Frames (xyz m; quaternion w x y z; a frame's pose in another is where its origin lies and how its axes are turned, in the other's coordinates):
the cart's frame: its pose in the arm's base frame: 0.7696 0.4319 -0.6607 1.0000 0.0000 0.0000 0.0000
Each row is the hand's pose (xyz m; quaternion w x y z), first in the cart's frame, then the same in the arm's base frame.
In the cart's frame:
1: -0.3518 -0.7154 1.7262 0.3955 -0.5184 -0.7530 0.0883
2: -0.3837 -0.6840 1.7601 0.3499 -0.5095 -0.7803 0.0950
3: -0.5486 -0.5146 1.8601 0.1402 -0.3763 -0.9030 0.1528
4: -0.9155 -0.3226 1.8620 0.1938 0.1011 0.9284 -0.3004
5: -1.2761 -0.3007 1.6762 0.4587 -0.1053 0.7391 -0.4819
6: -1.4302 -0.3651 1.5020 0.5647 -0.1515 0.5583 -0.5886
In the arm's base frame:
1: 0.4178 -0.2835 1.0655 0.3955 -0.5184 -0.7530 0.0883
2: 0.3859 -0.2521 1.0994 0.3499 -0.5095 -0.7803 0.0950
3: 0.2210 -0.0827 1.1994 0.1402 -0.3763 -0.9030 0.1528
4: -0.1459 0.1093 1.2013 0.1938 0.1011 0.9284 -0.3004
5: -0.5065 0.1312 1.0155 0.4587 -0.1053 0.7391 -0.4819
6: -0.6606 0.0668 0.8413 0.5647 -0.1515 0.5583 -0.5886

